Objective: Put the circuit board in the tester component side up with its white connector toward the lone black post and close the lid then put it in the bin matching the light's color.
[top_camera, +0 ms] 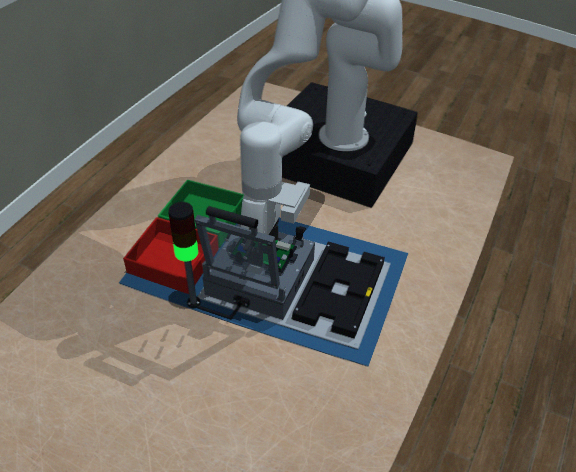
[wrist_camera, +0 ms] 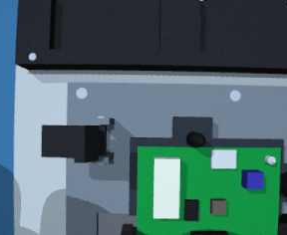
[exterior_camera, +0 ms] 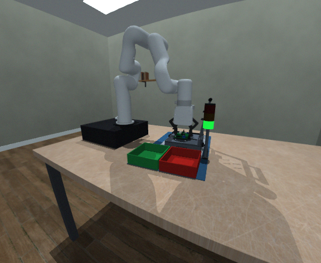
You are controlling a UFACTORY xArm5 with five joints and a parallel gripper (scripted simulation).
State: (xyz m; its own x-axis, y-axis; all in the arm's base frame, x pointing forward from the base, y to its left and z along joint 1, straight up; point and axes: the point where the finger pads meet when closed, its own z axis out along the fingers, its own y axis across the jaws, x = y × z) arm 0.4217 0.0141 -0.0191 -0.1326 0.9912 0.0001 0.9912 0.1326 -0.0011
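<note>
Now: hand 1 cm above the green circuit board. Round my hand: lid 11 cm ahead, 2 cm to the left, 10 cm above; red bin 7 cm ahead, 19 cm to the right, 7 cm below; black latch 7 cm behind, 5 cm to the left, 1 cm above.
</note>
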